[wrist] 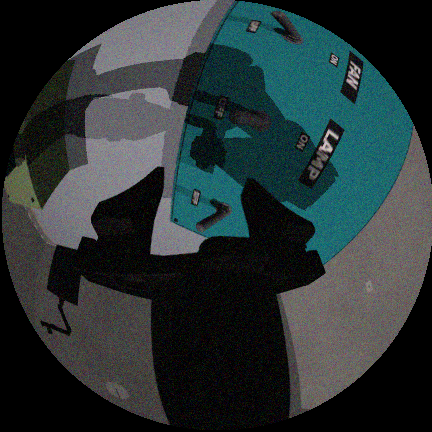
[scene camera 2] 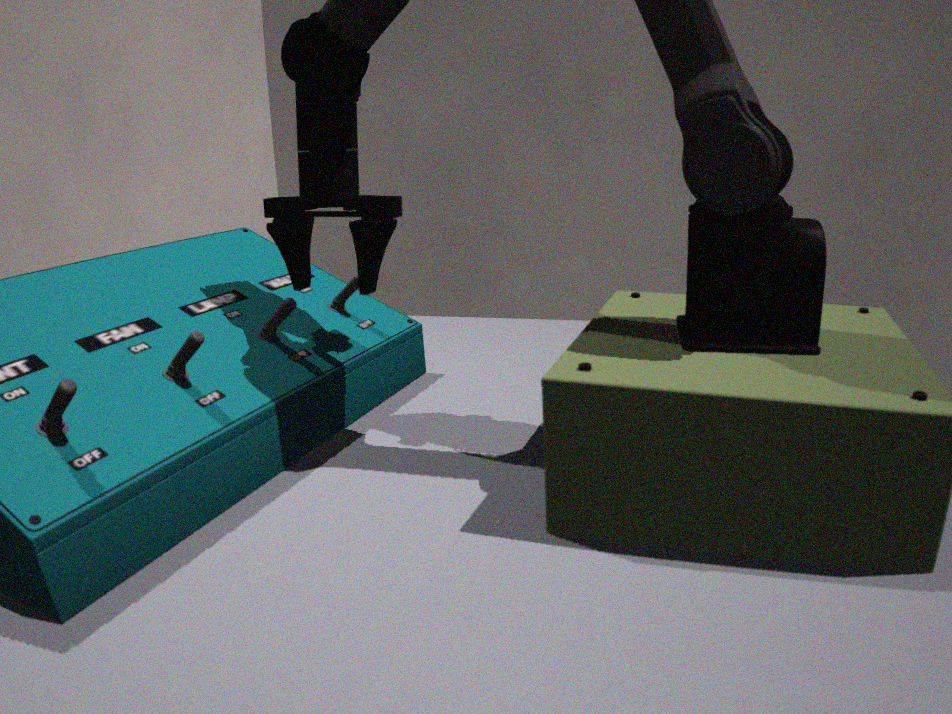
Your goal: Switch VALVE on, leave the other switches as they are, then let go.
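The teal switch panel [scene camera 2: 176,265] [wrist: 385,135] carries a row of dark levers. The lever [scene camera 2: 346,295] [wrist: 214,218] at its far end leans toward its OFF tag, and I take it for VALVE. The label [scene camera 2: 276,282] above it is partly hidden by a finger and hard to read. My gripper [scene camera 2: 335,289] [wrist: 204,180] is open and empty, pointing down over the far part of the panel. In the wrist view the far lever shows between the fingers. In the scene view its tip is close beside the right finger; whether they touch cannot be told.
The LAMP lever [scene camera 2: 277,319] [wrist: 252,119] stands in the arm's shadow, nearest to the far lever. The FAN lever [scene camera 2: 184,358] [wrist: 288,28] and another lever [scene camera 2: 58,409], labelled "...NT", stand nearer the scene camera. The green base block [scene camera 2: 738,476] bears the arm at the right.
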